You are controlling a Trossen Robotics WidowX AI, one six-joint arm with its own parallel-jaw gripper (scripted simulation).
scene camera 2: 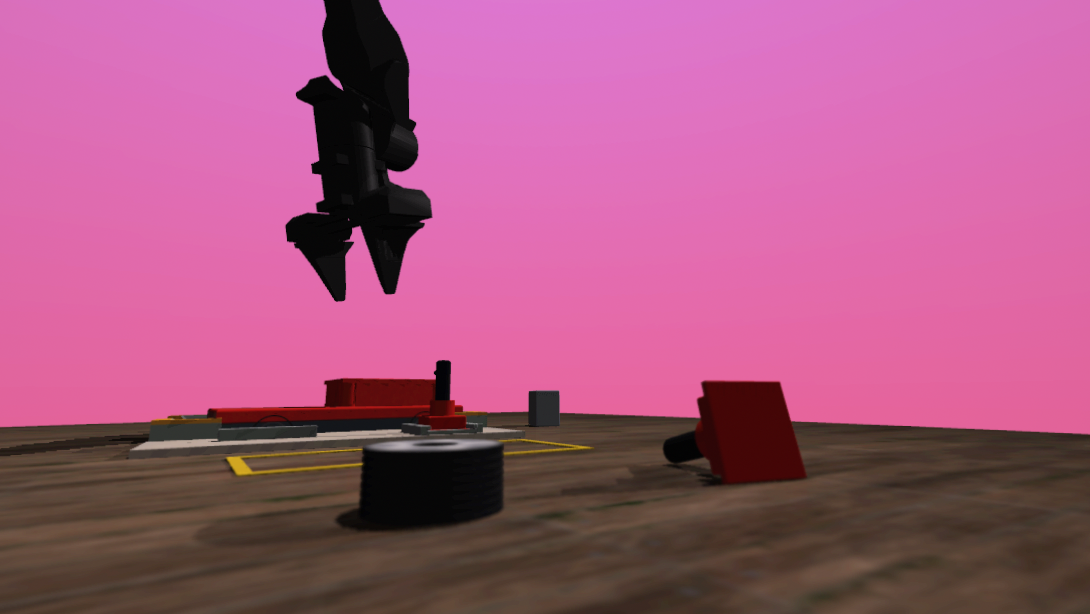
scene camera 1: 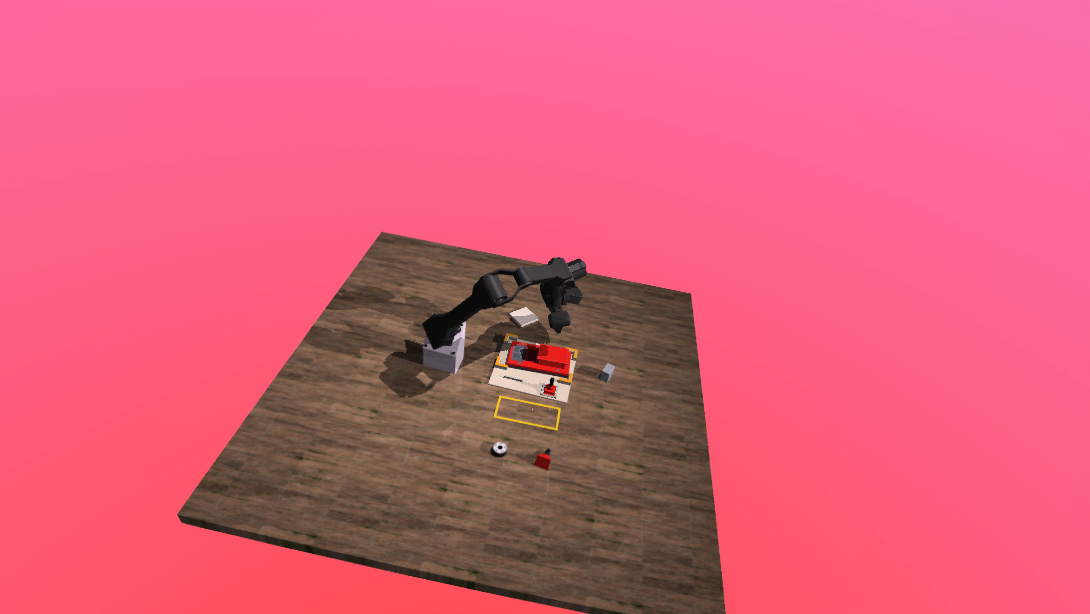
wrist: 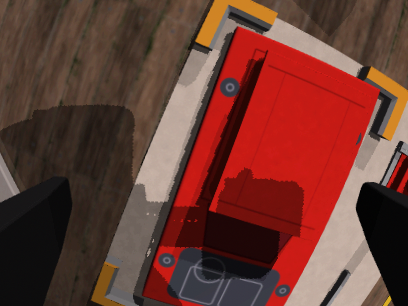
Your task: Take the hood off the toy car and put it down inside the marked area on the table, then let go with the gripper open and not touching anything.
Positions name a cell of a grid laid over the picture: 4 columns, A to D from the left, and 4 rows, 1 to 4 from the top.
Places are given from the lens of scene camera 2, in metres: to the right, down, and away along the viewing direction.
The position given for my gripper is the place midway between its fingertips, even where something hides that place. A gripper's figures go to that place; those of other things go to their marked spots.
my gripper (scene camera 2: B2): -0.20, -0.01, 0.57
black wheel (scene camera 2: B4): -0.03, 0.04, 0.13
grey cube (scene camera 2: B3): 0.00, 0.11, 0.59
The marked spots on the black wheel and the grey cube are 0.46 m apart.
